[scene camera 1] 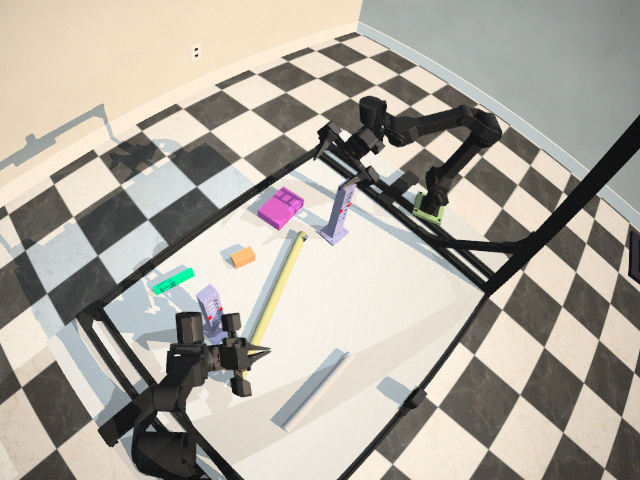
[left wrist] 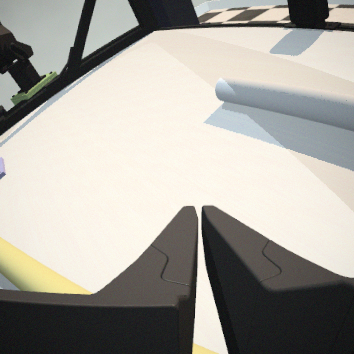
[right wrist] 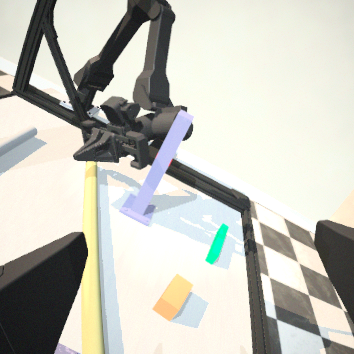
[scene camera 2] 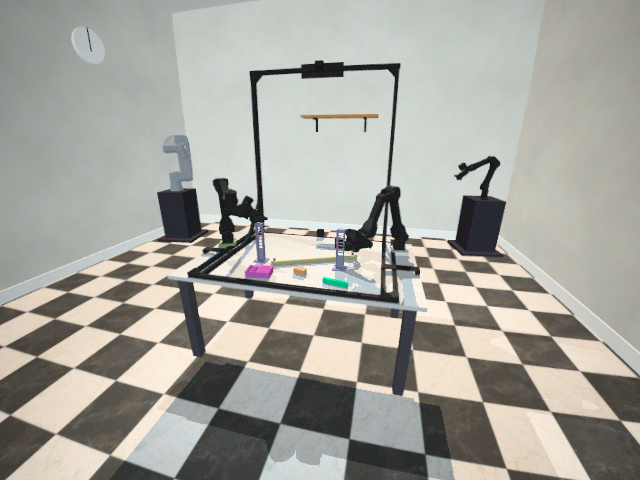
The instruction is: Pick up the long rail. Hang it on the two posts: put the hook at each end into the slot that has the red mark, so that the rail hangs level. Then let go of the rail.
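Frame: origin at the left arm's base, x left, y back, z up, level; centimetres.
Seen in the pictures: left gripper, fingertip midpoint: (scene camera 1: 270,349) (left wrist: 197,217) (right wrist: 73,157); right gripper, fingertip midpoint: (scene camera 1: 326,174) (right wrist: 201,238) (scene camera 2: 265,216); left arm's base at its link origin: (right wrist: 81,104) (scene camera 2: 398,248); right arm's base at its link origin: (scene camera 1: 430,206) (left wrist: 31,84) (scene camera 2: 227,241).
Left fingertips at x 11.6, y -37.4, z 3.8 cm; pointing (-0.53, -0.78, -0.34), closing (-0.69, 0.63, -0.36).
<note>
Offsets run from my left fingertips to a thing's top centre.
The long yellow rail {dx +8.1, dy -10.7, dz -2.9 cm} (scene camera 1: 279,289) (scene camera 2: 310,260) (left wrist: 30,275) (right wrist: 90,250) lies on the table. One lilac post {dx +9.4, dy -40.4, dz +14.8 cm} (scene camera 1: 338,211) (scene camera 2: 260,241) stands upright near the rail's far end in scene camera 1. The other post {dx +14.6, dy +2.9, dz +14.8 cm} (scene camera 1: 209,302) (right wrist: 165,161) stands near its other end; both show red marks in scene camera 1. My left gripper (scene camera 1: 268,350) (left wrist: 197,217) is shut with a thin gap and holds nothing; the rail passes under its fingers, which hide part of it. My right gripper (scene camera 1: 330,171) (right wrist: 201,238) is wide open and empty, high by the first post's top.
A magenta box {dx +25.8, dy -36.3, dz -3.6 cm} (scene camera 1: 280,207) (scene camera 2: 258,271), an orange block {dx +22.9, dy -16.5, dz -3.6 cm} (scene camera 1: 242,257) (right wrist: 173,297) and a green bar {dx +32.3, dy +1.5, dz -4.1 cm} (scene camera 1: 173,281) (right wrist: 217,244) lie on one side of the rail. A pale cylinder {dx -14.6, dy -0.2, dz -4.0 cm} (scene camera 1: 316,392) (left wrist: 290,102) lies on the other side. A black frame (scene camera 1: 206,235) edges the table.
</note>
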